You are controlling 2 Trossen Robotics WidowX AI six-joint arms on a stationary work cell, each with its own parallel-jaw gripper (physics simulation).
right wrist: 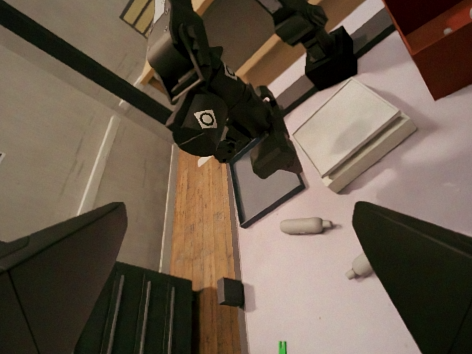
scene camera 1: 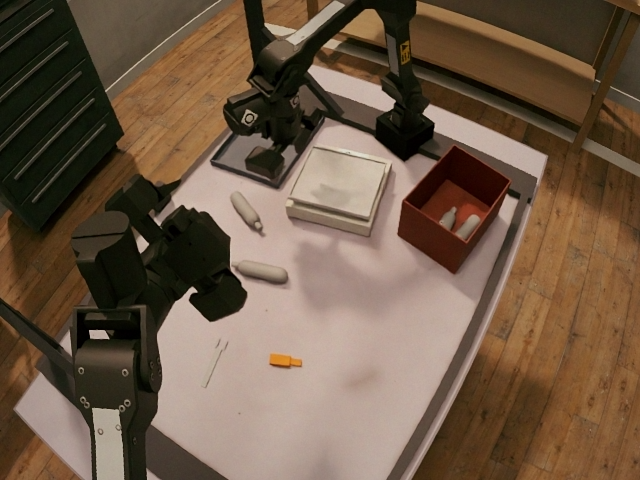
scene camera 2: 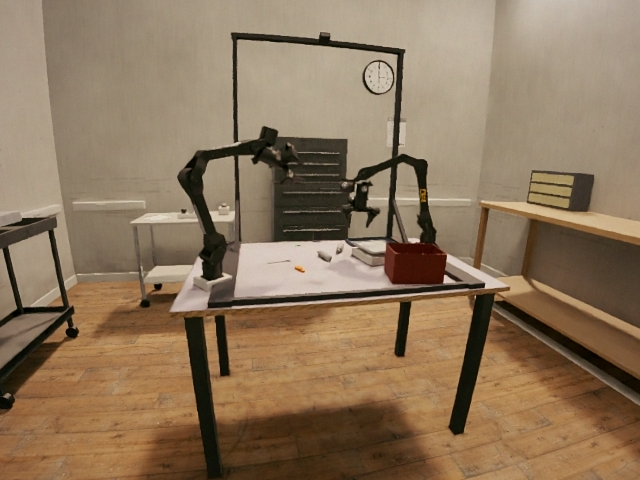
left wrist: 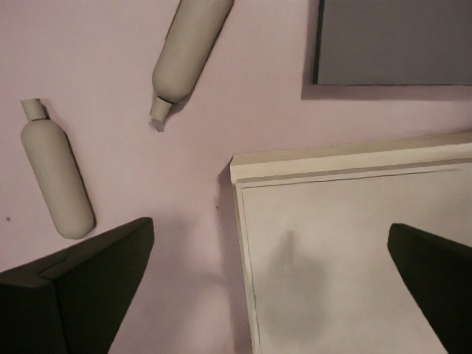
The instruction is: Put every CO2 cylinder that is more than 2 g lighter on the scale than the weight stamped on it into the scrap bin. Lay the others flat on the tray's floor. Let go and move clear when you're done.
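Places are measured from the left arm's base along level axes (x ahead, y left, z up), in centimetres.
Pixels of known places: left gripper, fingertip midpoint: (scene camera 1: 287,167) (scene camera 2: 357,227) (left wrist: 270,231); right gripper, fingertip midpoint: (right wrist: 241,212) (scene camera 1: 202,209) (scene camera 2: 303,171); left arm's base, link origin: (right wrist: 323,49) (scene camera 1: 406,120); right arm's base, link origin: (scene camera 2: 212,276).
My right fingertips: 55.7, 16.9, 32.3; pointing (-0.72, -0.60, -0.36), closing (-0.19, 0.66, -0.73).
Note:
For each thing: its middle in the pictures, then the offset to it from my right fingertips, as dx, dy, dz.
- grey cylinder, body centre: (left wrist: 189,42) (right wrist: 304,225) (scene camera 1: 246,210) (scene camera 2: 339,247) -14.2, -23.2, -38.0
- tray, body centre: (scene camera 1: 268,139) (right wrist: 260,172) (scene camera 2: 371,243) -30.3, -38.2, -38.4
- second cylinder, body centre: (left wrist: 57,173) (right wrist: 376,254) (scene camera 1: 259,270) (scene camera 2: 323,255) -8.1, -9.5, -38.0
- red scrap bin, body centre: (scene camera 1: 455,207) (right wrist: 452,18) (scene camera 2: 413,262) -46.2, +7.1, -33.4
- scale, body centre: (left wrist: 355,279) (scene camera 1: 338,184) (right wrist: 341,129) (scene camera 2: 376,249) -32.1, -13.7, -34.7
- orange piece, body centre: (scene camera 1: 285,360) (scene camera 2: 300,269) -0.8, +8.6, -39.0
- thin forked tool, body centre: (scene camera 1: 213,363) +10.6, +0.4, -39.3
- small green item, body centre: (right wrist: 282,349) +8.1, -26.8, -39.2
- dark block, body centre: (scene camera 1: 158,196) (right wrist: 230,292) -0.1, -39.8, -36.3
One grey cylinder (scene camera 1: 246,210) (scene camera 2: 339,248) (left wrist: 192,45) (right wrist: 302,226) lies on the table near the tray (scene camera 1: 233,153) (left wrist: 395,45) (right wrist: 255,192). A second cylinder (scene camera 1: 261,271) (scene camera 2: 324,255) (left wrist: 57,177) (right wrist: 361,265) lies farther from the tray. Two more cylinders (scene camera 1: 448,219) (scene camera 1: 468,226) are inside the red scrap bin (scene camera 1: 426,242) (scene camera 2: 415,266) (right wrist: 447,70). The scale (scene camera 1: 341,178) (left wrist: 360,210) (right wrist: 350,125) is bare. My left gripper (left wrist: 270,231) (scene camera 2: 360,215) is open and empty above the tray and scale area. My right gripper (right wrist: 241,212) (scene camera 2: 297,165) is open and empty, high over the table. Stamps and scale reading are not legible.
An orange piece (scene camera 1: 281,360) (scene camera 2: 299,268) and a thin forked tool (scene camera 1: 211,366) lie on the table. A small green item (right wrist: 282,347) and a dark block (right wrist: 230,292) show in the right wrist view. The left arm's base stands behind the scale.

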